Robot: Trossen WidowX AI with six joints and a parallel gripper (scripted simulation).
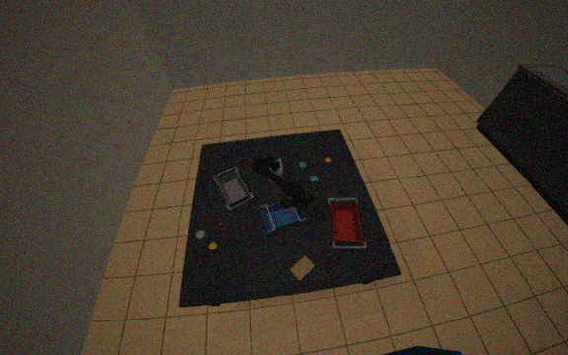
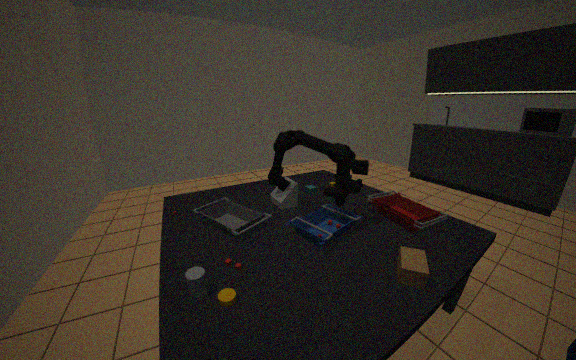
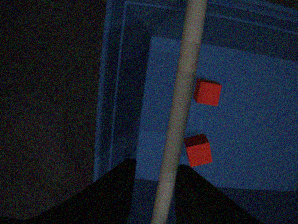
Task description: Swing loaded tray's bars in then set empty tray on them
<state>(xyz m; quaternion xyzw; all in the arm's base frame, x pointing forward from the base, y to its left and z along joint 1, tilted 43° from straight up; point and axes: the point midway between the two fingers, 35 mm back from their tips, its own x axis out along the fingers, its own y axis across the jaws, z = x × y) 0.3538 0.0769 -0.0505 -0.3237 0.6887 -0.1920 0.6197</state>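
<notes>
My gripper tip is now 430 mm to the left of the grey tray, 250 mm past it and 50 mm above it. Round my gripper tip: white disc 630 mm to the right, 100 mm ahead, 60 mm below; tan box 380 mm ahead, 60 mm below, 30 mm to the right.
</notes>
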